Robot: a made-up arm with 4 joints.
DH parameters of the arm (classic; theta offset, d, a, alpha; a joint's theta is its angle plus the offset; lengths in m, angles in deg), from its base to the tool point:
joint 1: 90 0.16 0.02 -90
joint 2: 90 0.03 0.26 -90
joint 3: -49.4 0 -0.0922 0
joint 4: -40.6 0.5 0.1 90
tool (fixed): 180 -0.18 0 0
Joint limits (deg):
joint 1: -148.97..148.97
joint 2: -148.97..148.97
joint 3: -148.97..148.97
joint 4: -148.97..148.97
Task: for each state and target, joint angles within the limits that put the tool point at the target. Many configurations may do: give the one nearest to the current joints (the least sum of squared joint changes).
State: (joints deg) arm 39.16 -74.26 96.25 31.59
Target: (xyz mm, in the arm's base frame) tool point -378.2 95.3 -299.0
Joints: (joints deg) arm 89.26 -97.12 80.77 3.16
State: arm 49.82 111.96 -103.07 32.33
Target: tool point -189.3 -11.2 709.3
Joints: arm 30.74 122.34 -106.64 14.35
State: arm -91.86 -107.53 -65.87 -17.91
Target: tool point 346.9 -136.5 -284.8
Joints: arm -133.65 -101.32 -63.74 -15.51
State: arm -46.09 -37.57 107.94 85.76
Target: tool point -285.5 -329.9 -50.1
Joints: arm -34.86 -23.41 105.89 85.87
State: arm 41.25 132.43 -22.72 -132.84
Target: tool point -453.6 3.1 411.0
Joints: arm 85.61 148.97 9.78 -143.66
